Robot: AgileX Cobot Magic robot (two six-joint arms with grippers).
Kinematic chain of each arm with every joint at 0, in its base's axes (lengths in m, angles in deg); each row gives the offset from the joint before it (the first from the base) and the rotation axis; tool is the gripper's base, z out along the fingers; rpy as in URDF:
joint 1: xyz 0 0 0.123 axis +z
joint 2: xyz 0 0 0 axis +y
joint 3: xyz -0.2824 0 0.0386 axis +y
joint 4: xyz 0.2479 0 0.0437 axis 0.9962 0 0.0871
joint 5: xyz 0 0 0 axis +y
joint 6: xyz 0.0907 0 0.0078 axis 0.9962 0 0.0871
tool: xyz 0 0 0 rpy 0 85 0
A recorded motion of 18 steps. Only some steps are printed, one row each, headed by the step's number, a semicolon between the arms.
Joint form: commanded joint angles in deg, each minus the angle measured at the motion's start. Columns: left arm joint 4, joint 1, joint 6, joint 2, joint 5, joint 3; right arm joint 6, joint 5, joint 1, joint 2, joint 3, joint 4.
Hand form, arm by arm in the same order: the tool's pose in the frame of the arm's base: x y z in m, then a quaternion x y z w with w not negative. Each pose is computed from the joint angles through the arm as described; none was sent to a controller.
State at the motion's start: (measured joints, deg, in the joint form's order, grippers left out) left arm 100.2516 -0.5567 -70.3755 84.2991 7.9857 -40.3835; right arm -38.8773 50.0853 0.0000 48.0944 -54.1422 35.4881
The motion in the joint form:
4: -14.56 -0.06 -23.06 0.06 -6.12 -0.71; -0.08 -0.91 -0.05 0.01 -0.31 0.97
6: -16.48 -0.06 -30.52 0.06 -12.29 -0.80; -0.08 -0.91 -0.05 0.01 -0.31 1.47
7: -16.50 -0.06 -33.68 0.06 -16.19 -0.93; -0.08 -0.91 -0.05 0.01 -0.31 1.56
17: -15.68 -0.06 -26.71 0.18 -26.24 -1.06; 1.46 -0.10 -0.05 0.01 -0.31 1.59
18: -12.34 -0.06 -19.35 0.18 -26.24 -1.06; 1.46 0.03 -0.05 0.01 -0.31 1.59
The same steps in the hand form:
4: 0.2924 -0.0001 0.2132 -0.06302 0.89804 -0.01715 0.43504; 0.1509 0.0409 0.3871 -0.20906 0.83086 0.14574 0.49469
6: 0.2931 -0.0098 0.2145 -0.11264 0.89010 -0.10107 0.42991; 0.1508 0.0413 0.3875 -0.20765 0.83005 0.14971 0.49546
7: 0.2933 -0.0159 0.2161 -0.12203 0.88543 -0.14345 0.42491; 0.1508 0.0414 0.3875 -0.20740 0.82990 0.15043 0.49560
17: 0.2917 -0.0314 0.2194 -0.02250 0.88340 -0.19202 0.42688; 0.1500 0.0420 0.3867 -0.19914 0.83464 0.15978 0.48805
18: 0.2907 -0.0315 0.2181 0.06019 0.88569 -0.15175 0.43462; 0.1499 0.0420 0.3866 -0.19962 0.83497 0.16018 0.48716

